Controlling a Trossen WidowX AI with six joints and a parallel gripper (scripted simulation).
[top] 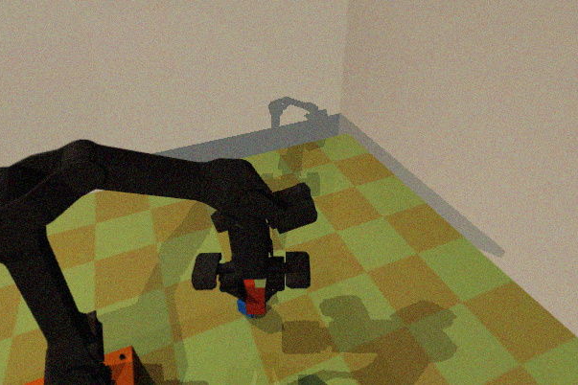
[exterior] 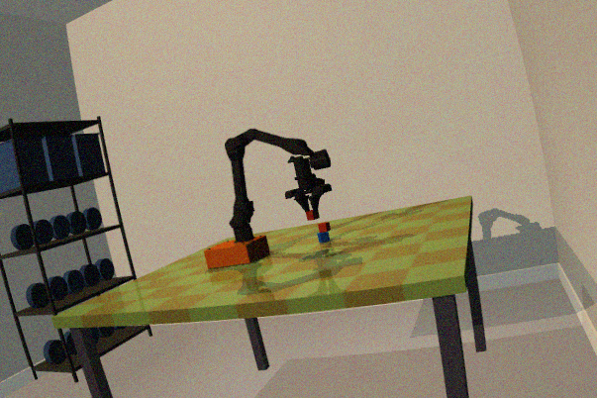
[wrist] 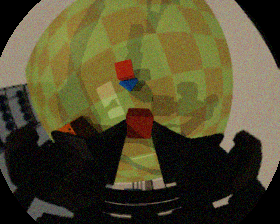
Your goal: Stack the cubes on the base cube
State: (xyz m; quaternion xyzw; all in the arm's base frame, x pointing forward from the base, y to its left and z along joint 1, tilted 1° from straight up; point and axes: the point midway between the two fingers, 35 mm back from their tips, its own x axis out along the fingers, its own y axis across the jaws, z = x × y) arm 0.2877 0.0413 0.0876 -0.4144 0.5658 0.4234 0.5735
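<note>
Right now the blue cube is 10 cm below my gripper tip, 7 cm to the left of it and 1 cm behind it.
</note>
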